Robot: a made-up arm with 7 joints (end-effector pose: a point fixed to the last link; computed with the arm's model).
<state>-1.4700 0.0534 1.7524 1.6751 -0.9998 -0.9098 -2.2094</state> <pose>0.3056 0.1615 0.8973 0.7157 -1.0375 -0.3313</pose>
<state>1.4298 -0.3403 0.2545 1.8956 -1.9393 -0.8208 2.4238</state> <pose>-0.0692 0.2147 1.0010 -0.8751 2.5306 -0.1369</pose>
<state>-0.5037 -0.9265 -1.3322 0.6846 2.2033 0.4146 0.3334</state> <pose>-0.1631 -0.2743 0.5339 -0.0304 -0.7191 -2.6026</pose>
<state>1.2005 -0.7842 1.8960 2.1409 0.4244 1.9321 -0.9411</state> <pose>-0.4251 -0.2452 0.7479 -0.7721 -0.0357 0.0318</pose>
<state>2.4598 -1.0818 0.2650 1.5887 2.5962 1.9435 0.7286</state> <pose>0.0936 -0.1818 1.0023 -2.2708 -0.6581 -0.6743</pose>
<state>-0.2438 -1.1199 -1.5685 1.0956 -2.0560 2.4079 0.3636</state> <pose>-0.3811 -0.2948 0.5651 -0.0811 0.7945 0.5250</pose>
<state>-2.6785 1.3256 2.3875 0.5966 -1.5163 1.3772 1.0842</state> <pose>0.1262 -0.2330 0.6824 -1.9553 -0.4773 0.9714</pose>
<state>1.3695 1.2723 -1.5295 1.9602 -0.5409 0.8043 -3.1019</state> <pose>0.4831 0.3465 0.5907 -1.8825 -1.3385 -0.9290</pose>
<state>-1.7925 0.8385 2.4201 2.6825 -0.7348 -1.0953 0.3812</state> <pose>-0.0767 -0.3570 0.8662 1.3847 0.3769 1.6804</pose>
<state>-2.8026 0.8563 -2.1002 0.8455 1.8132 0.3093 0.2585</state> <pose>0.0374 0.3377 0.7042 -0.2408 -2.0036 0.7088</pose>
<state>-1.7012 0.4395 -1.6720 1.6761 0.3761 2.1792 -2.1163</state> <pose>-0.3735 -0.0554 0.7780 -1.2937 -0.7789 0.5465</pose>
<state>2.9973 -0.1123 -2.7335 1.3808 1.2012 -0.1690 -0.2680</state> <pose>0.4899 0.0052 0.7490 -1.5841 -1.6933 0.2727</pose>
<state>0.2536 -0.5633 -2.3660 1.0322 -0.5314 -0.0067 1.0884</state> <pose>-0.3167 -0.3839 0.5177 -1.7092 0.3668 -0.8296</pose>
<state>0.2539 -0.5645 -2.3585 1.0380 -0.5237 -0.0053 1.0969</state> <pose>-0.3156 -0.3860 0.5195 -1.7115 0.3641 -0.8458</pose>
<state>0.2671 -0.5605 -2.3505 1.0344 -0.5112 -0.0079 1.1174</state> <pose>-0.3071 -0.3912 0.5206 -1.7085 0.3509 -0.8675</pose>
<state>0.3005 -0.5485 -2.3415 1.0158 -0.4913 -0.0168 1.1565</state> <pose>-0.2866 -0.4006 0.5206 -1.6957 0.3215 -0.8970</pose>
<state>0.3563 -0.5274 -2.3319 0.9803 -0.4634 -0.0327 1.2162</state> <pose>-0.2526 -0.4128 0.5191 -1.6690 0.2770 -0.9334</pose>
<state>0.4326 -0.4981 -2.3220 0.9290 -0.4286 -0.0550 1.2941</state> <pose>-0.2062 -0.4241 0.5160 -1.6257 0.2230 -0.9727</pose>
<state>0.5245 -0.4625 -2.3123 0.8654 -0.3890 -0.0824 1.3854</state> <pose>-0.1509 -0.4306 0.5116 -1.5668 0.1685 -1.0103</pose>
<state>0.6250 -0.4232 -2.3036 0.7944 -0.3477 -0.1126 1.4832</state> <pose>-0.0924 -0.4292 0.5062 -1.4973 0.1223 -1.0412</pose>
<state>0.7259 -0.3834 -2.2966 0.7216 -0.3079 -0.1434 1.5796</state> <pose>-0.0370 -0.4198 0.5003 -1.4256 0.0898 -1.0631</pose>
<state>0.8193 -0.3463 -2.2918 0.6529 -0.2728 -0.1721 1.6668</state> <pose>0.0102 -0.4046 0.4946 -1.3604 0.0715 -1.0754</pose>
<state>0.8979 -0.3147 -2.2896 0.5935 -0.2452 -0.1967 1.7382</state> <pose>0.0461 -0.3876 0.4896 -1.3085 0.0643 -1.0796</pose>
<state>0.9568 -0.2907 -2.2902 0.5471 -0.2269 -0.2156 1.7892</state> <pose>0.0701 -0.3724 0.4855 -1.2726 0.0636 -1.0776</pose>
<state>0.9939 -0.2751 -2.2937 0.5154 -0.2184 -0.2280 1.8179</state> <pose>0.0831 -0.3618 0.4825 -1.2528 0.0656 -1.0710</pose>
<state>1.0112 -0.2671 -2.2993 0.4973 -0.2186 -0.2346 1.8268</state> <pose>0.0876 -0.3561 0.4805 -1.2464 0.0677 -1.0613</pose>
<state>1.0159 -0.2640 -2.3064 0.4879 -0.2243 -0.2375 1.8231</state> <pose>0.0869 -0.3539 0.4790 -1.2479 0.0695 -1.0498</pose>
